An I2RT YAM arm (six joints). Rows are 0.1 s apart.
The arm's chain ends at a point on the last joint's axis. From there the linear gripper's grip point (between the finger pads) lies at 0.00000 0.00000 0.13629 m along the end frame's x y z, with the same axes.
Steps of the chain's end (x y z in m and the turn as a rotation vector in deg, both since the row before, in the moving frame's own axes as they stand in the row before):
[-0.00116 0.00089 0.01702 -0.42 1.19 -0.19]
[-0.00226 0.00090 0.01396 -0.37 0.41 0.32]
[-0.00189 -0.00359 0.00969 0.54 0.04 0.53]
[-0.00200 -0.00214 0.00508 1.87 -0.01 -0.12]
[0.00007 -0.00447 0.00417 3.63 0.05 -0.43]
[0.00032 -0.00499 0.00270 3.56 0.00 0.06]
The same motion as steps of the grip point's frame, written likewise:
[0.00167 0.00188 0.01699 -0.42 1.19 -0.19]
[-0.00129 0.00178 0.01395 -0.37 0.41 0.32]
[-0.00179 -0.00487 0.00968 0.54 0.04 0.53]
[-0.00203 -0.00659 0.00501 1.87 -0.01 -0.12]
[0.00016 -0.01310 0.00390 3.63 0.05 -0.43]
[0.00032 -0.01345 0.00244 3.56 0.00 0.06]

